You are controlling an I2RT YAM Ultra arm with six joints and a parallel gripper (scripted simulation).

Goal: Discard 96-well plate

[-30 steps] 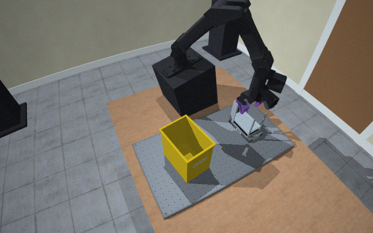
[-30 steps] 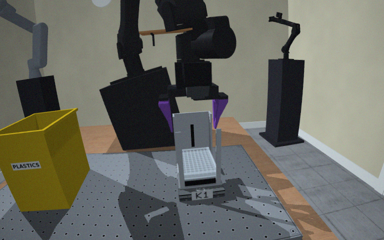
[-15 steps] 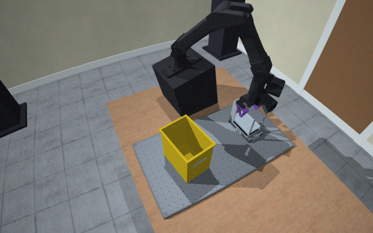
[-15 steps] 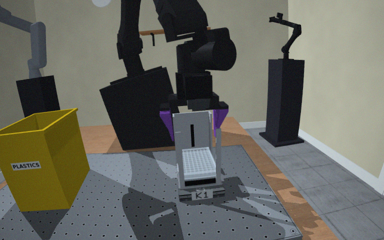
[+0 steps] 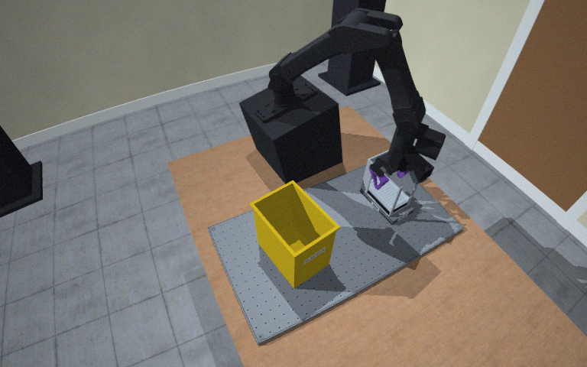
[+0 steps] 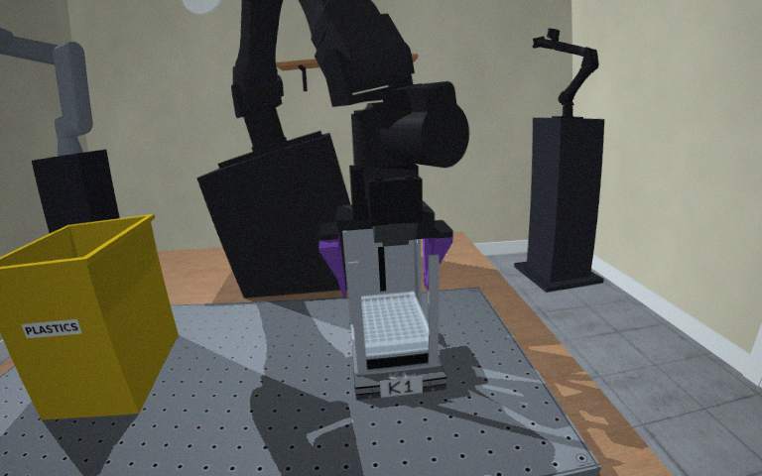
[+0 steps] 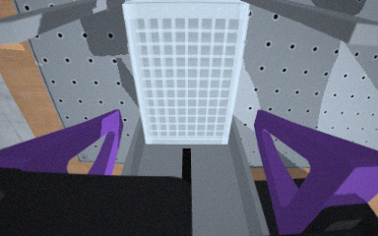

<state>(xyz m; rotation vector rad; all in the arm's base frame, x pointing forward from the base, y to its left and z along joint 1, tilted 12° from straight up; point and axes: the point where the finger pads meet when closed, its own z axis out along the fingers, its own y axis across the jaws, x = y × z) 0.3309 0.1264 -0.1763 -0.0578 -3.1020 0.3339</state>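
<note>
Right now my hand is 1 cm short of the black plate and 6 cm above it. The rest, counted from my hand: yellow plastics bin W1: 1 cm ahead, 35 cm to the right.
</note>
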